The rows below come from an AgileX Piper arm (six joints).
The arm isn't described. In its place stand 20 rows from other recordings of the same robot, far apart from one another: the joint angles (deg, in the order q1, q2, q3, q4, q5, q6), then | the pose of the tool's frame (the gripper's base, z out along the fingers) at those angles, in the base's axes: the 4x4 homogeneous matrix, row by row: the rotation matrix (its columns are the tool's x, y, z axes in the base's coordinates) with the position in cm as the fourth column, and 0 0 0 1 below.
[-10.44, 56.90, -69.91, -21.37, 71.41, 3.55] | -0.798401 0.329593 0.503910 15.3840; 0.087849 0.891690 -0.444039 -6.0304; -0.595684 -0.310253 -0.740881 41.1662; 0 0 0 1
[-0.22, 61.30, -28.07, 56.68, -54.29, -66.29] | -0.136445 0.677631 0.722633 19.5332; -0.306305 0.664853 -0.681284 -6.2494; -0.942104 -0.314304 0.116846 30.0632; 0 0 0 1
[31.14, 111.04, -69.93, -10.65, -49.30, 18.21] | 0.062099 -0.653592 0.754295 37.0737; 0.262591 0.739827 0.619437 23.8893; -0.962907 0.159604 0.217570 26.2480; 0 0 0 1
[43.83, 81.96, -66.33, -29.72, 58.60, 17.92] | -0.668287 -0.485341 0.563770 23.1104; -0.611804 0.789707 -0.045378 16.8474; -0.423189 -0.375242 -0.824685 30.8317; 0 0 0 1
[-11.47, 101.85, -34.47, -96.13, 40.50, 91.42] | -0.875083 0.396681 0.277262 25.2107; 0.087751 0.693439 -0.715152 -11.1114; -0.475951 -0.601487 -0.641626 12.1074; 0 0 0 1
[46.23, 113.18, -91.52, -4.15, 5.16, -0.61] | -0.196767 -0.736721 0.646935 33.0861; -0.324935 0.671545 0.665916 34.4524; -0.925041 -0.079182 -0.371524 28.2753; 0 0 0 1
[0.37, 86.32, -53.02, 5.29, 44.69, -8.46] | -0.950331 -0.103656 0.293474 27.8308; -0.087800 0.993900 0.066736 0.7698; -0.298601 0.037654 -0.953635 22.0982; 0 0 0 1
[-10.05, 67.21, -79.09, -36.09, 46.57, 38.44] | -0.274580 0.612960 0.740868 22.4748; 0.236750 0.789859 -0.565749 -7.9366; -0.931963 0.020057 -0.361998 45.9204; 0 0 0 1
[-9.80, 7.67, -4.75, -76.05, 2.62, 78.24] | 0.033040 0.212631 0.976574 6.4300; 0.033282 0.976331 -0.213704 -1.5203; -0.998900 0.039563 0.025182 23.2309; 0 0 0 1
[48.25, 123.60, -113.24, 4.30, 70.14, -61.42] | 0.331739 -0.936429 0.114236 30.3484; -0.925084 -0.299187 0.233895 34.9662; -0.184848 -0.183270 -0.965527 24.7434; 0 0 0 1
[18.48, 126.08, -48.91, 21.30, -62.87, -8.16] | -0.180546 0.007103 0.983541 36.9491; -0.026888 0.999565 -0.012154 9.2468; -0.983199 -0.028640 -0.180277 8.0108; 0 0 0 1
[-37.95, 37.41, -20.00, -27.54, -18.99, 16.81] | -0.018511 0.493348 0.869635 11.7586; -0.191122 0.851999 -0.487411 -7.4340; -0.981392 -0.175228 0.078518 29.9949; 0 0 0 1
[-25.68, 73.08, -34.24, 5.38, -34.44, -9.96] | -0.038721 0.479018 0.876951 23.7754; -0.087944 0.872570 -0.480508 -11.9675; -0.995373 -0.095729 0.008340 28.3784; 0 0 0 1
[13.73, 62.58, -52.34, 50.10, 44.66, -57.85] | -0.381068 -0.764412 0.520059 19.8808; -0.353253 0.640204 0.682166 9.9089; -0.854400 0.076240 -0.513992 34.3661; 0 0 0 1
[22.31, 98.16, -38.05, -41.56, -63.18, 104.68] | -0.845330 -0.119310 0.520751 26.9200; 0.517527 0.059053 0.853626 16.8697; -0.132599 0.991099 0.011827 20.5025; 0 0 0 1
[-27.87, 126.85, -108.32, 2.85, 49.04, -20.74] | -0.888378 0.173841 0.424929 43.5762; 0.104161 0.977723 -0.182229 -22.6567; -0.447142 -0.117627 -0.886695 20.7826; 0 0 0 1
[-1.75, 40.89, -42.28, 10.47, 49.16, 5.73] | -0.672007 0.077306 0.736498 12.5535; 0.237053 0.964661 0.115041 0.8681; -0.701578 0.251898 -0.666585 32.6136; 0 0 0 1
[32.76, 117.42, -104.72, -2.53, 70.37, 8.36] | -0.885395 -0.421317 0.196387 36.7503; -0.414447 0.906816 0.076928 23.1977; -0.210498 -0.013280 -0.977504 25.5112; 0 0 0 1
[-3.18, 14.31, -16.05, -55.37, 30.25, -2.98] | -0.487459 0.102693 0.867086 6.1277; -0.713437 0.525666 -0.463338 -4.1184; -0.503379 -0.844470 -0.182976 26.4814; 0 0 0 1
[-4.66, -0.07, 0.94, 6.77, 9.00, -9.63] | -0.086726 0.058539 0.994511 5.6682; -0.044428 0.997052 -0.062562 -0.2937; -0.995241 -0.049610 -0.083870 19.3609; 0 0 0 1
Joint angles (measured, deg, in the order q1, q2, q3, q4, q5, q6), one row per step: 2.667, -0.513, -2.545, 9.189, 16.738, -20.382; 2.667, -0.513, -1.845, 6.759, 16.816, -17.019; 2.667, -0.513, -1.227, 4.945, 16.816, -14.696; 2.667, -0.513, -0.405, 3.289, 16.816, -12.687; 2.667, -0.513, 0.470, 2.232, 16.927, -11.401; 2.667, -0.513, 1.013, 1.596, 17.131, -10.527; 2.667, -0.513, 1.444, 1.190, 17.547, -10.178; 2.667, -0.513, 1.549, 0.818, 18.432, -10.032; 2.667, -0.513, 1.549, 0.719, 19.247, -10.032; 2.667, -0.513, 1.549, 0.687, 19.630, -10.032; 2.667, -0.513, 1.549, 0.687, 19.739, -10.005; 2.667, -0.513, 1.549, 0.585, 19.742, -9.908; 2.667, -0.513, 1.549, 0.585, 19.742, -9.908; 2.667, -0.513, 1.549, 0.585, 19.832, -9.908; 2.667, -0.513, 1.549, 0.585, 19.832, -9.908; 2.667, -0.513, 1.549, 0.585, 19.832, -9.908; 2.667, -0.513, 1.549, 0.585, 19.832, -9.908; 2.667, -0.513, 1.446, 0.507, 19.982, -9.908
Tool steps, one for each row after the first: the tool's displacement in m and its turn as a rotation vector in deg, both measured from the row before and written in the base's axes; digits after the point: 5 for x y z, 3 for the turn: 0.00056, -0.00106, -0.00437, 0.867, 0.953, -0.836; 0.00045, -0.00081, -0.00371, 0.456, 0.708, -0.613; 0.00051, -0.00074, -0.00488, 0.289, 0.878, -0.547; 0.00041, -0.00046, -0.00534, 0.161, 1.012, -0.349; 0.00017, -0.00028, -0.00352, 0.184, 0.765, -0.232; 0.00001, -0.00018, -0.00318, -0.105, 0.845, -0.099; -0.00030, -0.00017, -0.00198, -0.276, 0.979, -0.046; -0.00033, -0.00005, -0.00125, -0.137, 0.809, 0.004; -0.00016, -0.00002, -0.00059, -0.050, 0.381, 0.002; -0.00005, 0.00000, -0.00017, 0.021, 0.110, -0.006; 0.00000, -0.00005, -0.00001, -0.009, 0.003, -0.033; 0.00000, 0.00000, 0.00000, 0.000, 0.000, 0.000; -0.00004, 0.00000, -0.00014, -0.004, 0.090, 0.001; 0.00000, 0.00000, 0.00000, 0.000, 0.000, 0.000; 0.00000, 0.00000, 0.00000, 0.000, 0.000, 0.000; 0.00000, 0.00000, 0.00000, 0.000, 0.000, 0.000; -0.00009, -0.00004, 0.00037, -0.080, 0.043, -0.004
